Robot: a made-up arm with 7 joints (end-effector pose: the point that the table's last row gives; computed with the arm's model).
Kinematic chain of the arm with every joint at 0, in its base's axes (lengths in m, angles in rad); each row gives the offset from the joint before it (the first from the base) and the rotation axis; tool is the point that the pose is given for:
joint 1: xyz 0 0 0.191 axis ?
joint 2: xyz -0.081 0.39 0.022 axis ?
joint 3: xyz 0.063 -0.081 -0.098 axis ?
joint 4: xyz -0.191 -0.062 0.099 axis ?
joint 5: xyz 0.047 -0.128 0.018 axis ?
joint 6: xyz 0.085 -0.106 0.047 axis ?
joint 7: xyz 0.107 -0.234 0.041 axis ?
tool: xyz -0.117 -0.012 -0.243
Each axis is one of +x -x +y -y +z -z.
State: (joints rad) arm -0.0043 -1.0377 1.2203 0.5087 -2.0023 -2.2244 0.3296
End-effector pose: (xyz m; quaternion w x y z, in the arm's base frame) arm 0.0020 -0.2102 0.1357 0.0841 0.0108 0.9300 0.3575
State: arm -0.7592 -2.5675 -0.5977 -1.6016 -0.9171 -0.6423 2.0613
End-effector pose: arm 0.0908 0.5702 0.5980 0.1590 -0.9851 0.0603 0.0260
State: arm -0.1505 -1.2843 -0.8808 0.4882 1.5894 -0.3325 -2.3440
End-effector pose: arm -0.5901 0.3946 0.0394 0.5692 0.7735 0.2551 -0.1123
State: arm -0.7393 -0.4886 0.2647 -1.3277 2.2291 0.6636 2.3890
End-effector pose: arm -0.4755 0.6023 0.0855 0.6745 0.6771 0.2930 0.0263
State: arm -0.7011 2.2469 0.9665 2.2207 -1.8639 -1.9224 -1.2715
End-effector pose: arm 0.0534 0.5042 0.5198 0.0660 0.1891 0.5226 -0.8288
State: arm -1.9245 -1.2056 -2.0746 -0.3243 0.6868 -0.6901 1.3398
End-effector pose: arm 1.0613 -0.0285 0.3020 0.2638 0.6260 -0.7266 -0.1032
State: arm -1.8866 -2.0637 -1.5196 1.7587 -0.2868 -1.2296 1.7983
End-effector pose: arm 0.2800 0.3896 0.4804 0.1981 0.9143 0.0699 -0.3462
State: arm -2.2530 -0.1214 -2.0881 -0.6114 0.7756 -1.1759 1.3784
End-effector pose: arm 0.9111 -0.6325 0.1694 0.0780 -0.3377 0.7916 0.5033
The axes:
joint 1: +z
joint 2: +y
joint 3: +x
joint 4: +x
joint 5: -z
joint 6: +x
joint 7: -y

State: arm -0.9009 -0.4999 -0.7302 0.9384 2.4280 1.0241 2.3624
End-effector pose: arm -0.2258 0.5911 -0.1756 0.5897 0.6583 0.0527 0.4649
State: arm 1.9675 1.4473 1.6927 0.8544 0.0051 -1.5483 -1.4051
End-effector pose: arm 0.0969 -0.6052 0.2982 0.0763 -0.4583 0.8800 0.0985
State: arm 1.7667 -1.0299 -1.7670 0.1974 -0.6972 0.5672 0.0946
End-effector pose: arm -0.1384 -0.1864 0.4010 0.5877 -0.1590 -0.4869 0.6263
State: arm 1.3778 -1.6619 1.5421 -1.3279 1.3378 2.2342 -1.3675
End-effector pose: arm -0.1227 0.3210 0.1120 0.3125 -0.6412 0.1955 -0.6730
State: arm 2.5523 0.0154 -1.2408 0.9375 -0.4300 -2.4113 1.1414
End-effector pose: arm -0.4241 -0.2956 0.5407 0.5619 -0.0404 0.7875 -0.2500
